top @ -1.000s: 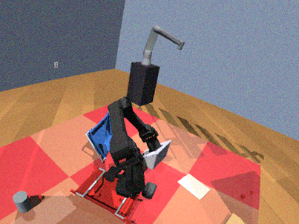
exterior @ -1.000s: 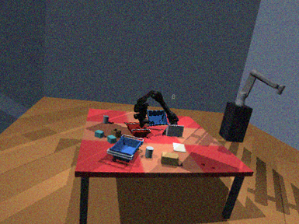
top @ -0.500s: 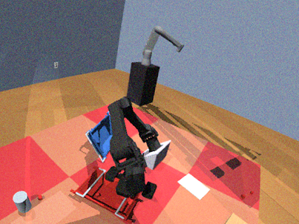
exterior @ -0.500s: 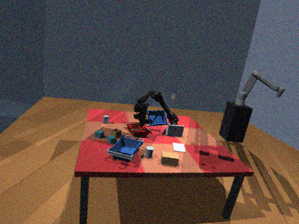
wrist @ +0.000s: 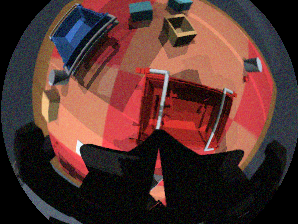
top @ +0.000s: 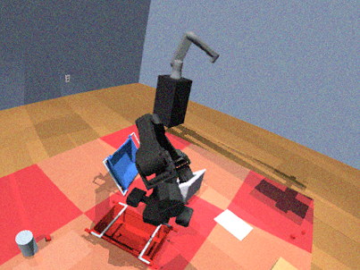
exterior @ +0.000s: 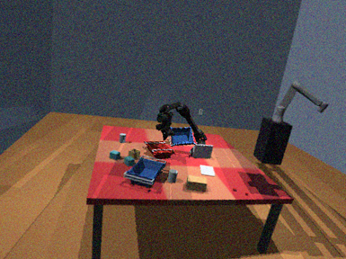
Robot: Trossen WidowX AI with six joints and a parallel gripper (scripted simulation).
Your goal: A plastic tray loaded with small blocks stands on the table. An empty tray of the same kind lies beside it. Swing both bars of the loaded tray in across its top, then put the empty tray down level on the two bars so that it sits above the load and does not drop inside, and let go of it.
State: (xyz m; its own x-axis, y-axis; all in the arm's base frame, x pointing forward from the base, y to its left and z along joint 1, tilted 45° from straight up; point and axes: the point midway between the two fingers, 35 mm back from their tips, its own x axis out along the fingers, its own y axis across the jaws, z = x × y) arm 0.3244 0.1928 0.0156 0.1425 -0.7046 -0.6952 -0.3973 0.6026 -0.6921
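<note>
My gripper tip is now 21 cm past the blue tray, 39 cm to the left of it and 8 cm above it. Round my gripper tip: tan block 20 cm behind, 41 cm to the left, 12 cm below; tan box 21 cm ahead, 5 cm to the left, 13 cm below; white sheet 34 cm behind, 15 cm to the left, 14 cm below.
</note>
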